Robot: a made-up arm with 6 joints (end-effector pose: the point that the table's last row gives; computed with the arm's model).
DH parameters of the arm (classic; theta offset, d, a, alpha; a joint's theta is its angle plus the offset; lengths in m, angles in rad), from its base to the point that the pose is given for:
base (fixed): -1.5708 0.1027 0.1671 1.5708
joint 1: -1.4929 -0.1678 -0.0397 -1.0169
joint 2: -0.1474 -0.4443 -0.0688 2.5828
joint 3: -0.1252 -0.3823 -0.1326 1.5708
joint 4: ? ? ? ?
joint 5: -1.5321 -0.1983 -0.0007 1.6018
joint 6: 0 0.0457 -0.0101 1.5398
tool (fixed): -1.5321 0.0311 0 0
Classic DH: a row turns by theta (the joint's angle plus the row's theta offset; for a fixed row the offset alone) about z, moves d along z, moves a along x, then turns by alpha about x.
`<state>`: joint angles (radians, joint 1 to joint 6).
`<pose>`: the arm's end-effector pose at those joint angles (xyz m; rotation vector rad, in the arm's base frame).
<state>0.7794 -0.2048 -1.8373 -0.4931 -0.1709 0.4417</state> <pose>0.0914 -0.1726 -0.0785 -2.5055 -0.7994 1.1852</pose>
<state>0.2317 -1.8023 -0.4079 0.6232 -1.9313 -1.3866</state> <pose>0.3766 -0.3806 0.1026 -1.2719 0.0316 -2.7892</pose>
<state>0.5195 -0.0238 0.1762 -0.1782 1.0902 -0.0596</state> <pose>0.2962 0.0985 0.4823 -0.5628 0.3656 0.4125</pose>
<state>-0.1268 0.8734 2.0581 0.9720 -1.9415 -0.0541</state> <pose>0.5842 -0.2477 0.5634 1.1283 -0.9409 2.1877</pose>
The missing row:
joint 4: 1.5708 -0.1522 0.0404 1.5708
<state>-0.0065 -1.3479 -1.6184 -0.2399 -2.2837 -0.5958</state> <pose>0.1025 -0.0210 0.2463 -0.5733 0.8217 2.9591</pose>
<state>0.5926 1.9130 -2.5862 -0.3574 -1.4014 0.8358</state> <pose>0.4818 -0.0243 0.2580 0.8390 0.0754 1.1091</pose>
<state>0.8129 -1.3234 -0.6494 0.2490 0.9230 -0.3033</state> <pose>0.2592 -0.1858 0.3519 0.4404 0.2536 0.0995</pose>
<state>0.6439 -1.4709 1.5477 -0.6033 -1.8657 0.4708</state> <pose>0.5561 -0.1935 -0.2973 -2.8650 1.0698 -0.5414</pose>
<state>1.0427 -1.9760 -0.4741 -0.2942 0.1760 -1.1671</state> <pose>0.3961 -0.2628 0.2072 1.4840 1.1081 -0.1035</pose>
